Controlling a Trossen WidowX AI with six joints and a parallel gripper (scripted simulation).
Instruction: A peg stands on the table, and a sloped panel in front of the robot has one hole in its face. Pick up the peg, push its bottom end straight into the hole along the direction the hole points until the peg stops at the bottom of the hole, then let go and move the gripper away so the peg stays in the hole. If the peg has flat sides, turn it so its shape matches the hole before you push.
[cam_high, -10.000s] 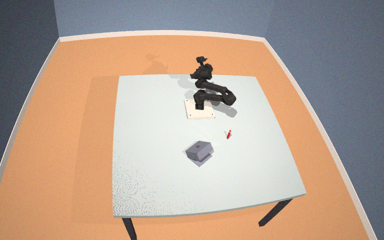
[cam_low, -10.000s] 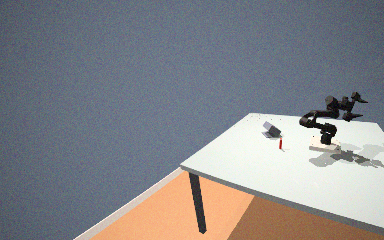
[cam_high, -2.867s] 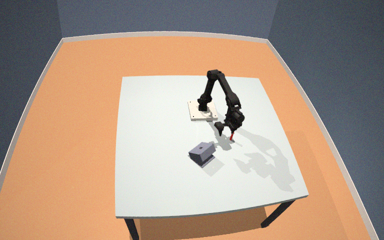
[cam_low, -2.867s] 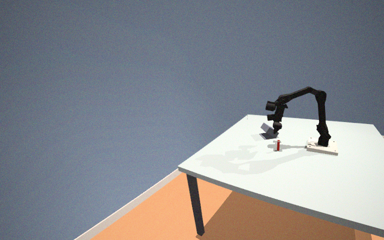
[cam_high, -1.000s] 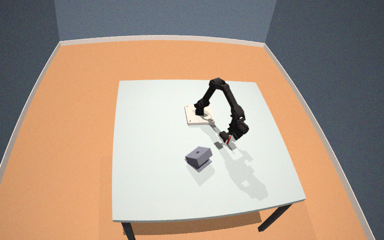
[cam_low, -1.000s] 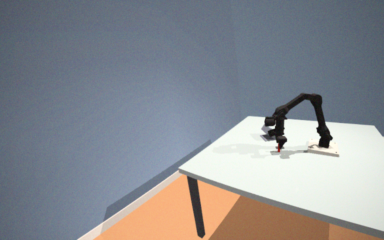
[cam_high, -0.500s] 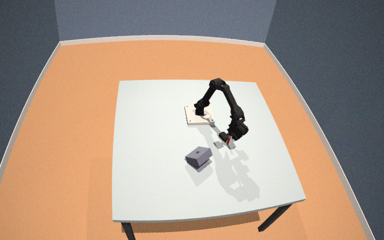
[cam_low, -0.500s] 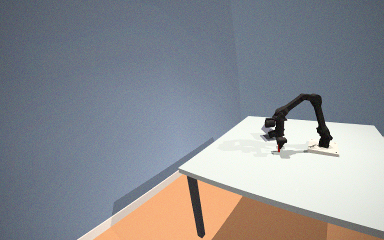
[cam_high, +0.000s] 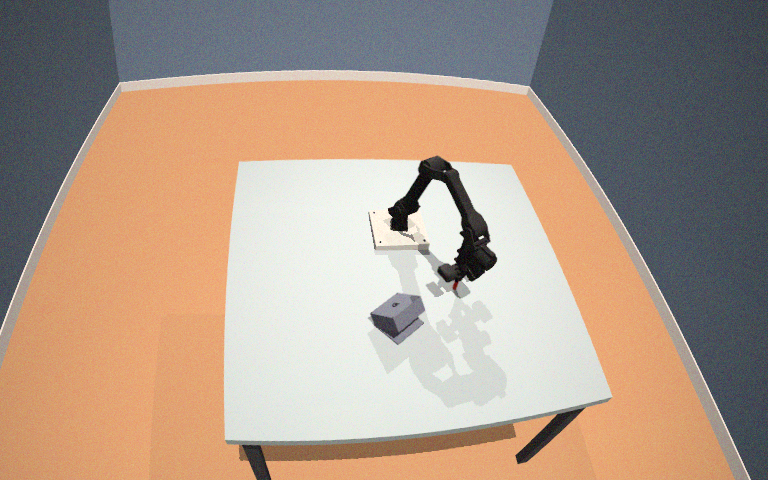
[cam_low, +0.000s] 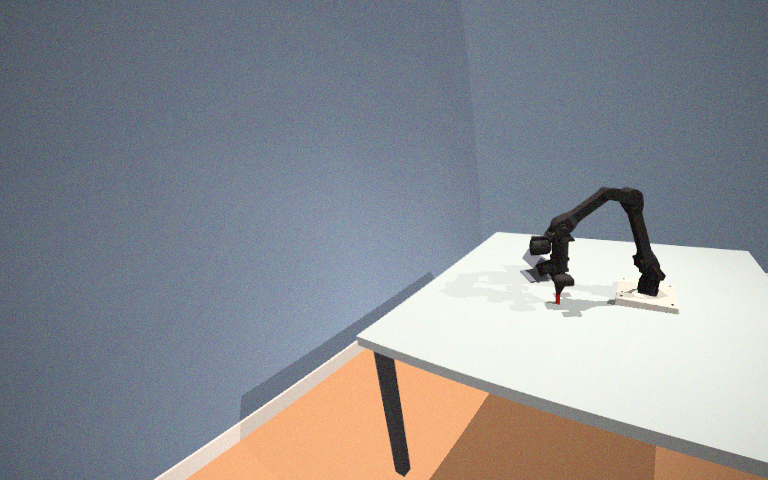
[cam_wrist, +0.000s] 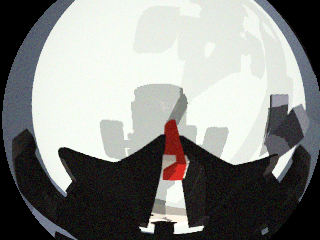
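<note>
The grey sloped panel is 16 cm ahead of my gripper tip, 21 cm to the right of it and 1 cm above it. The rest, counted from my gripper tip: red peg 2 cm above; then panel foot 17 cm ahead, 20 cm to the right, 4 cm below.
</note>
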